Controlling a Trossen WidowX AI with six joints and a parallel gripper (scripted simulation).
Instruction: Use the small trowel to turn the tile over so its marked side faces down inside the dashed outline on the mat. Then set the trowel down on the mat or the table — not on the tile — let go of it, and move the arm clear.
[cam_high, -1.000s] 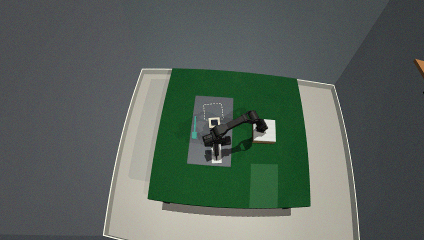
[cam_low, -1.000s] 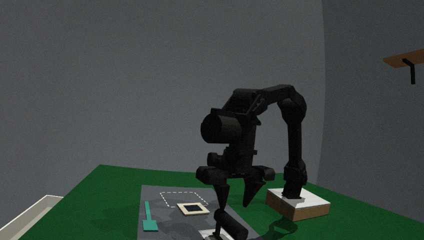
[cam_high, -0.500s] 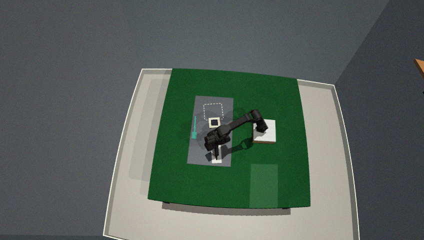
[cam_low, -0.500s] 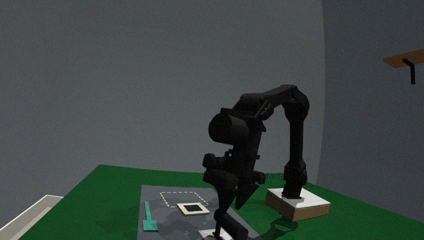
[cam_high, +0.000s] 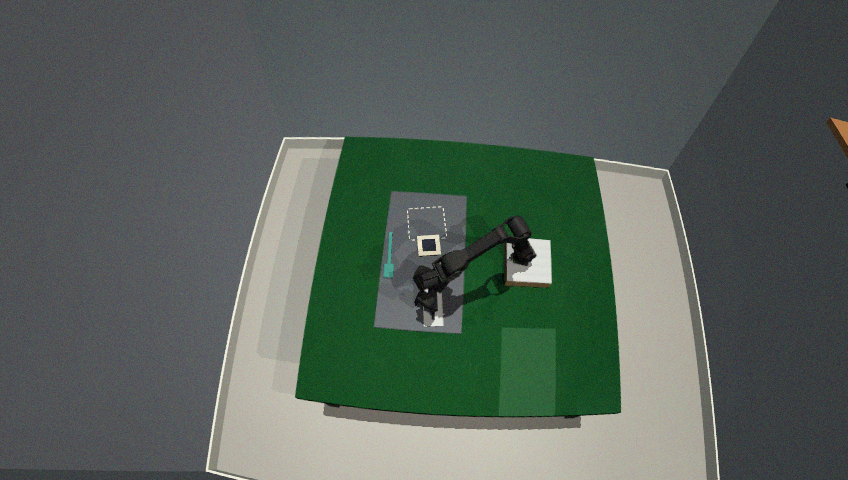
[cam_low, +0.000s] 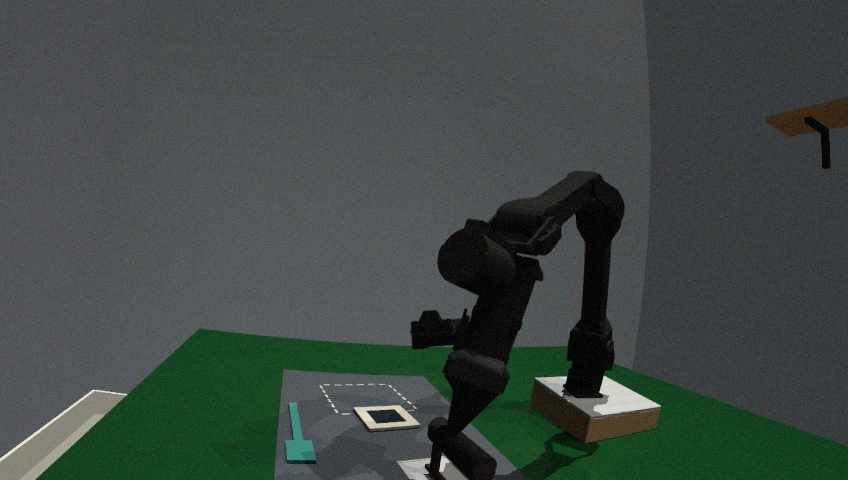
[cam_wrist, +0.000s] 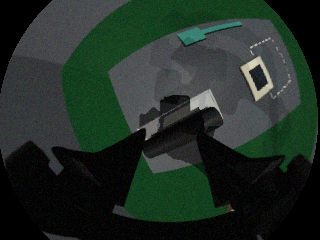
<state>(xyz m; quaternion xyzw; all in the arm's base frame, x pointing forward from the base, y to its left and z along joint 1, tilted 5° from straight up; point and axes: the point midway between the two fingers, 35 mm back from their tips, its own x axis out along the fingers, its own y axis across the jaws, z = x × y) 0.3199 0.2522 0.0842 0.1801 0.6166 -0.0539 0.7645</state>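
The grey mat is 190 mm to the right of my gripper tip, 120 mm below it and 70 mm ahead of it. Round my gripper tip: teal trowel: 200 mm ahead, 150 mm to the right, 100 mm below; cream tile: 250 mm to the right, 100 mm below, 60 mm ahead.
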